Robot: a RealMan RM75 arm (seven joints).
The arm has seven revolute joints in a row. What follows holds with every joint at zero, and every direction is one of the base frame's.
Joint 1 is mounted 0.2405 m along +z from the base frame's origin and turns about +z.
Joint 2 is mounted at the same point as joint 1 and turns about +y.
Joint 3 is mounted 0.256 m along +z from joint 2 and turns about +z.
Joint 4 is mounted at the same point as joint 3 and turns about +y.
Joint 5 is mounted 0.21 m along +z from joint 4 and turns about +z.
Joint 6 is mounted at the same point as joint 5 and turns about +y.
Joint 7 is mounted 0.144 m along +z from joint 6 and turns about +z.
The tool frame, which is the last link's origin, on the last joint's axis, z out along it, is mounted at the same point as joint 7; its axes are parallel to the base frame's.
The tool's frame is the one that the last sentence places.
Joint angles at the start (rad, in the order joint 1, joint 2, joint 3, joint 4, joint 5, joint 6, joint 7):
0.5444, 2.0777, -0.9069, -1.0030, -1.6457, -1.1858, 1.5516
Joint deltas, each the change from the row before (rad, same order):
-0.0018, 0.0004, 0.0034, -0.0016, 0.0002, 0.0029, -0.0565
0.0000, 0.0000, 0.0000, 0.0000, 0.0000, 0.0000, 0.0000
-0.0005, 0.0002, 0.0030, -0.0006, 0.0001, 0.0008, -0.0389
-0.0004, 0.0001, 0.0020, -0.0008, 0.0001, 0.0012, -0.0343
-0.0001, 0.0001, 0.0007, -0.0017, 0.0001, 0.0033, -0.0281
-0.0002, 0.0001, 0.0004, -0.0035, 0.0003, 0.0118, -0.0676
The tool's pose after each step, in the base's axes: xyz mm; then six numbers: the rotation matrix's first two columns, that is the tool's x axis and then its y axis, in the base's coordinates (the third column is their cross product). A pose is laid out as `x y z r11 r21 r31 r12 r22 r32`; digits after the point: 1 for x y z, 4 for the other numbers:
185.9 408.0 69.7 0.7915 -0.0311 -0.6103 -0.4210 -0.7517 -0.5077
185.9 408.0 69.7 0.7915 -0.0311 -0.6103 -0.4210 -0.7517 -0.5077
186.4 408.1 70.5 0.8065 -0.0017 -0.5912 -0.3922 -0.7498 -0.5329
186.7 408.2 71.1 0.8191 0.0244 -0.5731 -0.3659 -0.7472 -0.5548
186.7 408.6 71.8 0.8293 0.0465 -0.5568 -0.3436 -0.7434 -0.5738
187.0 409.9 73.3 0.8520 0.0978 -0.5143 -0.2899 -0.7299 -0.6190

